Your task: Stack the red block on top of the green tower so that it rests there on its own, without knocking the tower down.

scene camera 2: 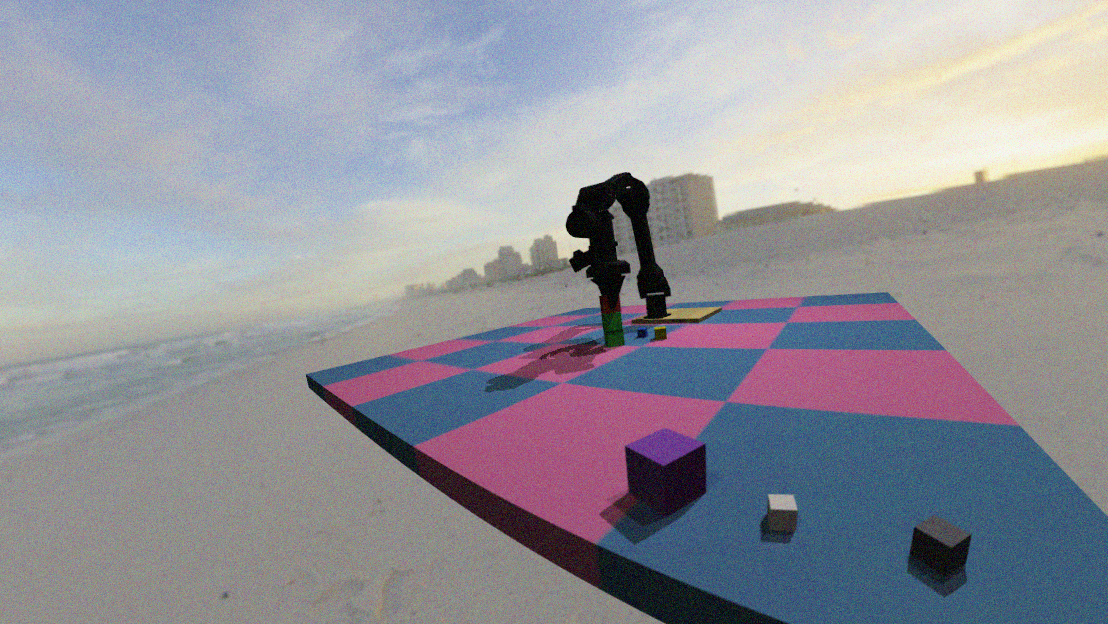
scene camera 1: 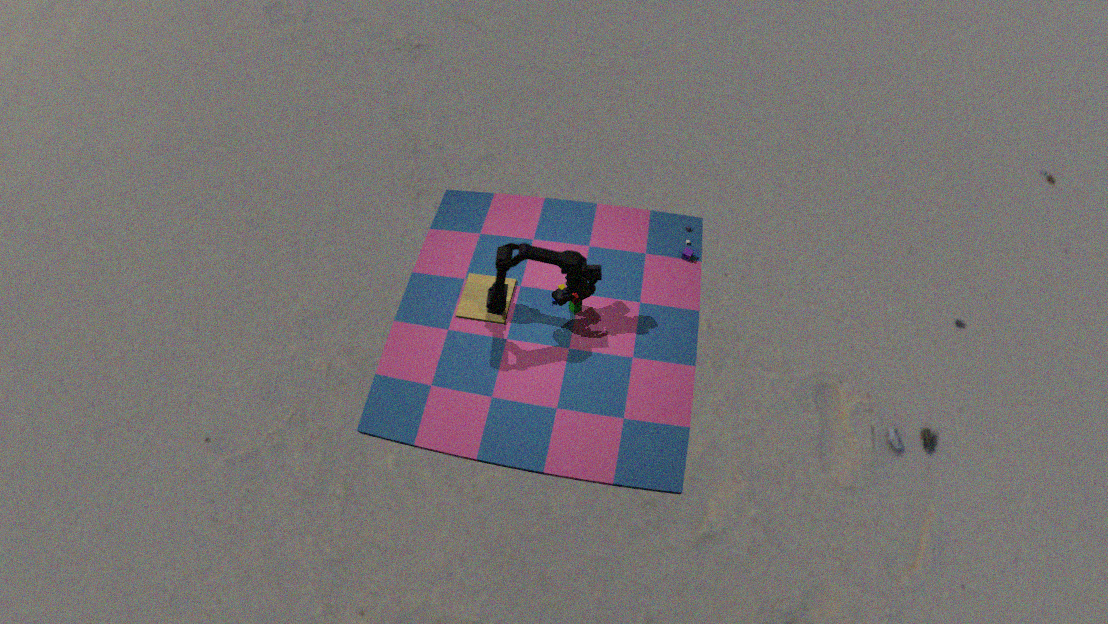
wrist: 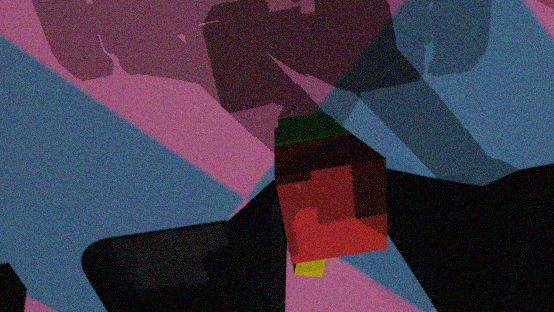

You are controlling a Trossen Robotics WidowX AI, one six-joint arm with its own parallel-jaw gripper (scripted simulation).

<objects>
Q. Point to a red block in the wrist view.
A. At 332, 191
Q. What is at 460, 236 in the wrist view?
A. My gripper.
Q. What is my gripper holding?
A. A red block.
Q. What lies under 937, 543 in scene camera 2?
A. A dark cube.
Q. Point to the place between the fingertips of my gripper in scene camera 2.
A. At 610, 308
</objects>
